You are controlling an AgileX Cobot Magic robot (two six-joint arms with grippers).
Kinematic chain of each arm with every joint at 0, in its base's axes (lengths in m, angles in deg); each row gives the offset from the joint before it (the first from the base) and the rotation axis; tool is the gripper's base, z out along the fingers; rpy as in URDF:
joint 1: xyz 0 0 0.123 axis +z
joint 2: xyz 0 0 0 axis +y
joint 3: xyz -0.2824 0 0.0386 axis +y
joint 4: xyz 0.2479 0 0.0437 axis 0.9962 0 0.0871
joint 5: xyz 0 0 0 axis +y
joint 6: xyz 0.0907 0 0.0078 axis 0.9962 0 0.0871
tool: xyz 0 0 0 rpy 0 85 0
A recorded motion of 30 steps. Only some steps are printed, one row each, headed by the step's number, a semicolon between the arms.
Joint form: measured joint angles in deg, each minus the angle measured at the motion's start. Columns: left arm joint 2, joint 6, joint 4, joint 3, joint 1, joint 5; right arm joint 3, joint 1, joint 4, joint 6, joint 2, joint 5.
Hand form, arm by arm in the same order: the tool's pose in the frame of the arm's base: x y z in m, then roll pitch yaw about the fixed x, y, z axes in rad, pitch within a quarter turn. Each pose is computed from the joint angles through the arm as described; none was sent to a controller.
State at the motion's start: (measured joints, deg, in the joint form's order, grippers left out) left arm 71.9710 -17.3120 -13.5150 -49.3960 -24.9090 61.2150; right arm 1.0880 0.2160 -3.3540 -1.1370 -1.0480 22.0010
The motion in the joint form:
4: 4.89 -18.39 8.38 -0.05 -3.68 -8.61; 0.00 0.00 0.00 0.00 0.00 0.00
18: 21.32 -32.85 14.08 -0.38 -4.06 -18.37; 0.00 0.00 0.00 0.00 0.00 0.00
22: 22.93 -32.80 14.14 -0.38 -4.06 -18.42; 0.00 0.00 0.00 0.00 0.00 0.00
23: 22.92 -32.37 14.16 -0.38 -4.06 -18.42; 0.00 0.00 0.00 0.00 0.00 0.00
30: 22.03 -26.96 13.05 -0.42 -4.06 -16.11; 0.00 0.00 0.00 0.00 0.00 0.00
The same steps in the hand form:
4: 0.2051 -0.1191 0.2437 -2.9203 0.1605 -2.9545; 0.0519 -0.0018 0.1732 -2.8834 1.2635 -2.8905
18: 0.2437 -0.1342 0.1737 -3.0304 0.1023 -2.7727; 0.0519 -0.0018 0.1732 -2.8834 1.2635 -2.8905
22: 0.2449 -0.1348 0.1659 -3.0520 0.0855 -2.7763; 0.0519 -0.0018 0.1732 -2.8834 1.2635 -2.8905
23: 0.2449 -0.1348 0.1659 -3.0527 0.0865 -2.7840; 0.0519 -0.0018 0.1732 -2.8834 1.2635 -2.8905
30: 0.2407 -0.1338 0.1700 -3.0675 0.0669 -2.8666; 0.0519 -0.0018 0.1732 -2.8834 1.2635 -2.8905

